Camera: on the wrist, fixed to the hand. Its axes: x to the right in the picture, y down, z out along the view.
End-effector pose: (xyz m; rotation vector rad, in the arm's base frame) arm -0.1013 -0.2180 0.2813 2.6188 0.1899 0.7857
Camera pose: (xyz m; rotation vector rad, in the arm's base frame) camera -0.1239 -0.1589 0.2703 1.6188 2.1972 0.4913
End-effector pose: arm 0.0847 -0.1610 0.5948 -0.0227 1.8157 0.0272
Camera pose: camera 0.0658 -0.2204 0.6101 -1.2500 1.6264 -1.4425
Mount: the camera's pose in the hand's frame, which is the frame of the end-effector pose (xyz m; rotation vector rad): -0.0102 -0.0587 -0.0239 0.3366 0.3250 -1.5904
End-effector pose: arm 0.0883 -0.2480 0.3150 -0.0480 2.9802 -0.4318
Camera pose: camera 0.0960 -0.2971 0.3557 1.8996 -1.8023 0.8191
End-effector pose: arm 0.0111 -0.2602 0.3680 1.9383 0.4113 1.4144
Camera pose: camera -0.0064 -0.2166 0.3243 0.8903 1.8673 0.5055
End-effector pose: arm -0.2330 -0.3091 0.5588 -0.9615 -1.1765 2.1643
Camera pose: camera -0.2031 -0.2742 0.6036 -0.0232 -0.8160 0.7934
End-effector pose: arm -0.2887 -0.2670 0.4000 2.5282 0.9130 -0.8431
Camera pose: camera -0.3239 -0.2168 0.4192 -1.1782 -2.2046 0.6270
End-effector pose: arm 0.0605 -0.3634 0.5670 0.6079 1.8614 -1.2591
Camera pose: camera 0.0144 -0.3640 0.6117 0.6238 -1.7882 1.9043
